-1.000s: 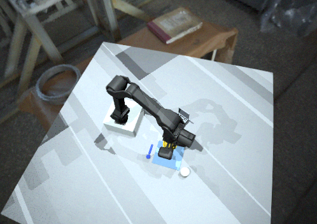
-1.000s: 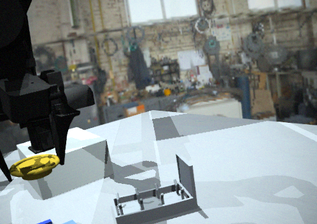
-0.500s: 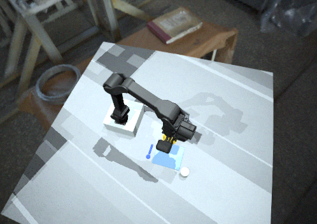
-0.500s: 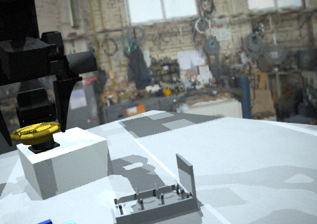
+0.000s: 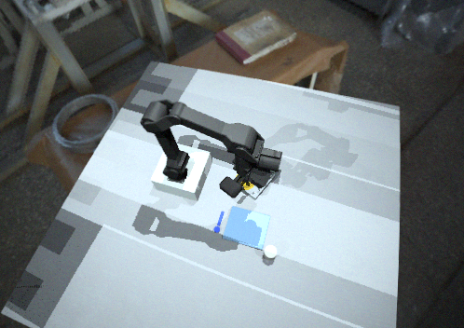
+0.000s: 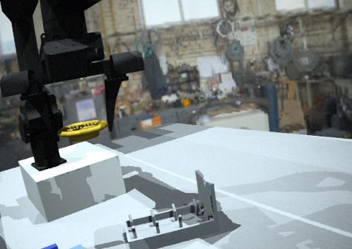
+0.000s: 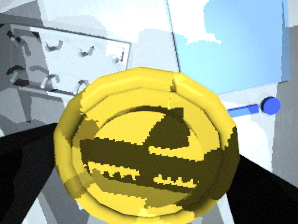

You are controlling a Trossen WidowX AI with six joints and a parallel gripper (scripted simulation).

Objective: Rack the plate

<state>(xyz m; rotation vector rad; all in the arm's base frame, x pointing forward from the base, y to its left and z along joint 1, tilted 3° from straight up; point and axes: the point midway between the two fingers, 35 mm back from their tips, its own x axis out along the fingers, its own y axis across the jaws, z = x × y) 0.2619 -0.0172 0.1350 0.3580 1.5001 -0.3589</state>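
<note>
Now: gripper tip 4 cm short of the dish rack, 9 cm to the right of it and 16 cm above it. The rest, counted from my gripper tip: blue spoon (8 cm behind, 11 cm to the right, 18 cm below); light blue mat (3 cm ahead, 10 cm to the right, 18 cm below); yellow plate (1 cm above).
</note>
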